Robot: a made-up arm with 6 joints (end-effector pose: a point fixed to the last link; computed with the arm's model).
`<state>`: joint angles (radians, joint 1 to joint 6).
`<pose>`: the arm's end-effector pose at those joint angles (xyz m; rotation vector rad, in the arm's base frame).
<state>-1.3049 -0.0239 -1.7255 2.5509 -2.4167 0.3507</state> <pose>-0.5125 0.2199 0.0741 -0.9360 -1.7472 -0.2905</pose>
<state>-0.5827 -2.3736 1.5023 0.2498 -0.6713 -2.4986</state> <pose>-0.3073 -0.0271 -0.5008 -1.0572 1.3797 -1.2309</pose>
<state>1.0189 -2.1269 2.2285 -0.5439 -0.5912 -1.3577</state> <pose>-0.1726 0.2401 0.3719 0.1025 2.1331 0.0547</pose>
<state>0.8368 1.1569 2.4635 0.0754 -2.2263 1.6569</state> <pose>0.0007 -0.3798 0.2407 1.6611 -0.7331 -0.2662</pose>
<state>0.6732 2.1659 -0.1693 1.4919 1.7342 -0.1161</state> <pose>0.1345 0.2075 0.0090 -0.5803 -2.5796 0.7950</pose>
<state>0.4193 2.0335 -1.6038 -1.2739 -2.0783 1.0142</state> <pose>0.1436 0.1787 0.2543 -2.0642 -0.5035 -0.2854</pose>
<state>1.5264 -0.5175 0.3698 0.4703 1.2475 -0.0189</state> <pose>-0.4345 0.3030 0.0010 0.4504 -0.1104 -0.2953</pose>
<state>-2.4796 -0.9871 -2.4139 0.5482 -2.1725 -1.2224</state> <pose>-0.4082 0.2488 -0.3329 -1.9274 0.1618 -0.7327</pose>
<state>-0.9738 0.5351 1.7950 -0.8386 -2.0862 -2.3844</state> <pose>0.1971 -0.4433 0.3165 -0.0788 -0.3078 -2.5657</pose>
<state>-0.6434 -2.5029 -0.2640 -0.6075 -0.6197 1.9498</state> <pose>-0.1125 -0.2333 -0.2668 -1.3629 0.6283 0.9421</pose>
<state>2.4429 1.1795 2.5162 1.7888 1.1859 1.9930</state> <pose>-0.1223 0.3090 0.2438 0.6530 -1.0625 0.6879</pose>
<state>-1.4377 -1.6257 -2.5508 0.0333 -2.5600 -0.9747</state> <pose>-0.2797 0.4442 0.1380 -1.0062 0.3418 -0.7273</pose>
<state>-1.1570 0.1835 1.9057 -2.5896 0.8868 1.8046</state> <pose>-0.2460 0.0769 -0.2197 -0.9281 -1.5378 2.3800</pose>
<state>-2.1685 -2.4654 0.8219 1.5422 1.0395 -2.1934</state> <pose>-0.1868 0.1880 0.7901 0.1791 -2.7162 -1.2448</pose>
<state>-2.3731 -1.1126 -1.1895 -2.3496 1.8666 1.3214</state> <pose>-0.4932 0.2182 0.1081 -0.9883 1.0646 0.7211</pose>
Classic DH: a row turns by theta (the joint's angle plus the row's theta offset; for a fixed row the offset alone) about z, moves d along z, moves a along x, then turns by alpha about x. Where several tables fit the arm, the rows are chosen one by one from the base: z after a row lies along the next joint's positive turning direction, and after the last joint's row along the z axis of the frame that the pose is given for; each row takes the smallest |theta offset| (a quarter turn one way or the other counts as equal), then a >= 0, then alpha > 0; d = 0 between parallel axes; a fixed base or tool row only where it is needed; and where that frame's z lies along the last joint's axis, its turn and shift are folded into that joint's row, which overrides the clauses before.
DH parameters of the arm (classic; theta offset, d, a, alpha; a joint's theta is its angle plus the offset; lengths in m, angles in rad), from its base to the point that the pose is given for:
base (fixed): 1.5708 0.12 0 1.5708
joint 1: 0 -0.22 -0.07 1.5708
joint 2: -1.5708 0 0.09 1.5708
joint 3: 0 -0.1 0.11 -1.5708
joint 4: -1.5708 0.22 0.09 -1.5708
joint 5: 0 0.12 0.22 1.5708
joint 6: 0.1587 0 -0.2532 3.1416
tool (fixed): 1.7295 0.01 0 0

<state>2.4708 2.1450 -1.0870 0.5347 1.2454 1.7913</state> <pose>-0.2797 -0.1176 0.0491 -0.7108 1.9110 1.0148</pose>
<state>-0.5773 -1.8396 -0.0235 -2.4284 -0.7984 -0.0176</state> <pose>-0.2942 -0.2593 0.0608 0.1207 -1.2996 -1.5268</pose>
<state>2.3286 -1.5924 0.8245 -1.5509 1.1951 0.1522</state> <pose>-0.2772 0.1460 0.2392 -0.2109 2.5017 1.7232</pose>
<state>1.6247 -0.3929 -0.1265 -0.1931 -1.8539 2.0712</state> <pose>-0.4468 0.5752 0.1174 1.1385 2.4543 0.7846</pose>
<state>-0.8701 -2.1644 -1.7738 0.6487 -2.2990 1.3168</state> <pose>-0.0022 -0.2607 0.5227 -1.1264 0.4019 -1.4521</pose>
